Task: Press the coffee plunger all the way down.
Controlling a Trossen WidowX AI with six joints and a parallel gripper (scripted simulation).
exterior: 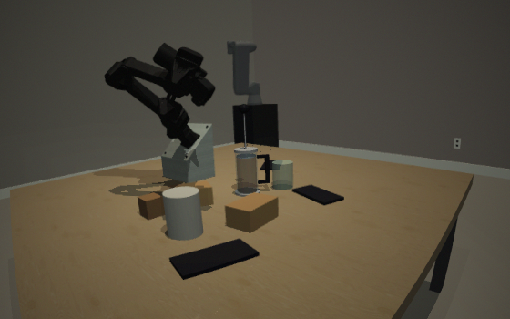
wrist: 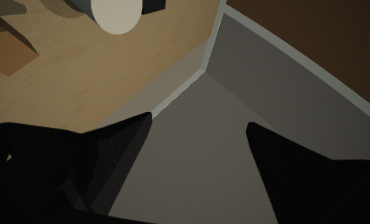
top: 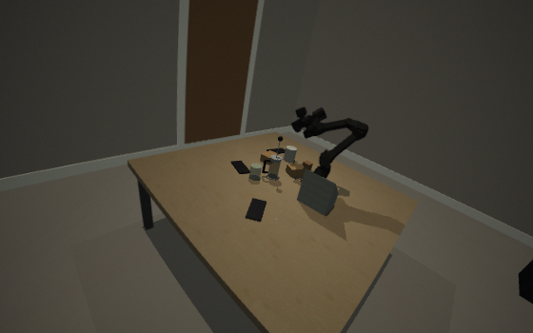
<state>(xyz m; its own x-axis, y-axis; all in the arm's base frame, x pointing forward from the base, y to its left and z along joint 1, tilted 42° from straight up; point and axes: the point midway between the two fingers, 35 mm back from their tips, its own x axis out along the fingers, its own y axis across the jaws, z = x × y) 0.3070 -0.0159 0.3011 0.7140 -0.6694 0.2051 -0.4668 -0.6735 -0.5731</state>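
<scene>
Right now my gripper tip is 70 mm past the glass coffee press, 280 mm to the right of it and 170 mm above it. From my gripper tip the other things lie so: pale green cup 40 mm behind, 380 mm to the left, 250 mm below; white cylinder 50 mm ahead, 10 mm to the right, 240 mm below.
</scene>
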